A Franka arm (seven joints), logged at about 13 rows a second.
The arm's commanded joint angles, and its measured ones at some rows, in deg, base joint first. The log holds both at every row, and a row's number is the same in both.
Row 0, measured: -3.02 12.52 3.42 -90.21 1.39 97.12 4.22
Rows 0 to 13, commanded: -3.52 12.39 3.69 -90.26 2.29 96.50 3.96; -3.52 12.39 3.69 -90.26 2.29 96.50 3.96; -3.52 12.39 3.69 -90.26 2.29 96.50 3.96; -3.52 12.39 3.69 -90.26 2.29 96.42 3.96; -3.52 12.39 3.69 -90.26 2.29 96.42 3.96; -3.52 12.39 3.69 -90.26 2.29 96.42 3.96; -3.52 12.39 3.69 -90.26 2.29 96.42 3.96; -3.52 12.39 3.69 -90.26 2.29 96.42 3.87; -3.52 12.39 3.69 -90.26 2.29 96.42 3.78; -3.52 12.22 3.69 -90.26 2.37 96.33 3.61; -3.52 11.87 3.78 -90.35 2.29 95.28 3.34; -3.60 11.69 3.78 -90.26 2.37 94.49 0.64; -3.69 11.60 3.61 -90.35 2.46 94.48 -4.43; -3.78 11.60 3.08 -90.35 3.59 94.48 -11.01
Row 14, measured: -3.03 12.40 3.40 -90.23 1.53 95.57 -2.03
